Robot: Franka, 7 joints.
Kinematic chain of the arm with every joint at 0, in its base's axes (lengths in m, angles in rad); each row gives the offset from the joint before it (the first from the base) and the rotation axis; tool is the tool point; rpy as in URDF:
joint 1: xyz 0 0 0.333 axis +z
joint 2: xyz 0 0 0 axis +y
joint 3: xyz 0 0 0.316 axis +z
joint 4: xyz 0.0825 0 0 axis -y
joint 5: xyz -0.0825 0 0.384 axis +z
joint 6: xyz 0 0 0 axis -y
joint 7: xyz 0.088 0 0 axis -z
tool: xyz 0 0 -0.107 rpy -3.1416 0 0
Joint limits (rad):
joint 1: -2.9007..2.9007
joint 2: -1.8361..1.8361
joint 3: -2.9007..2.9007
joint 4: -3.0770..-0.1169
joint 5: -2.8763..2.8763
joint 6: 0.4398..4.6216
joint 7: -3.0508..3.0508
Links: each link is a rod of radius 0.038 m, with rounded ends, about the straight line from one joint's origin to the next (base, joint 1, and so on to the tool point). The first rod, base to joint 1, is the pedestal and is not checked.
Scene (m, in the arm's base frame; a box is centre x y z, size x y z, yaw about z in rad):
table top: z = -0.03
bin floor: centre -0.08 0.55 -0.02 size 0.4 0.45 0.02 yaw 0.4
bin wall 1: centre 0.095 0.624 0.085 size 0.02 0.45 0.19 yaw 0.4
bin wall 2: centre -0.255 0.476 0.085 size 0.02 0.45 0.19 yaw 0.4
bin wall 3: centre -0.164 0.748 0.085 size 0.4 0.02 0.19 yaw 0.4
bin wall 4: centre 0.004 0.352 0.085 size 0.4 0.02 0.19 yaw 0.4
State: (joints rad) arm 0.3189 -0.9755 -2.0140 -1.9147 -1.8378 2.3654 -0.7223
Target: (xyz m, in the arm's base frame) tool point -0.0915 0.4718 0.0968
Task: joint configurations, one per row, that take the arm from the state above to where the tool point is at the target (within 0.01 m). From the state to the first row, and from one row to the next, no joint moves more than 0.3 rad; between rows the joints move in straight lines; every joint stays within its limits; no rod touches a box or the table.
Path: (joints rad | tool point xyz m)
1: 0.5396 -0.8358 -1.7543 -1.9853 -1.8383 2.4278 -0.7223 | 0.1198 -0.6087 0.3721
2: 0.7602 -0.6960 -1.4946 -2.0558 -1.8387 2.4902 -0.7223 | 0.3604 -0.4583 0.4753
3: 0.9809 -0.5563 -1.2350 -2.1264 -1.8392 2.5526 -0.7223 | 0.5042 -0.2021 0.5298
4: 1.2015 -0.4165 -0.9753 -2.1969 -1.8396 2.6150 -0.7223 | 0.5098 0.0907 0.5315
5: 1.4222 -0.2768 -0.7156 -2.2675 -1.8401 2.6774 -0.7223 | 0.3786 0.3390 0.4857
6: 1.6429 -0.1370 -0.4559 -2.3380 -1.8406 2.7398 -0.7223 | 0.1544 0.4764 0.4061
7: 1.8635 0.0027 -0.1963 -2.4086 -1.8410 2.8023 -0.7223 | -0.0915 0.4718 0.3123
8: 1.8745 0.2767 -0.1852 -2.3294 -1.8258 2.7542 -0.7223 | -0.0947 0.4837 0.2076
9: 1.8855 0.5506 -0.1741 -2.2502 -1.8105 2.7061 -0.7223 | -0.0915 0.4718 0.0968

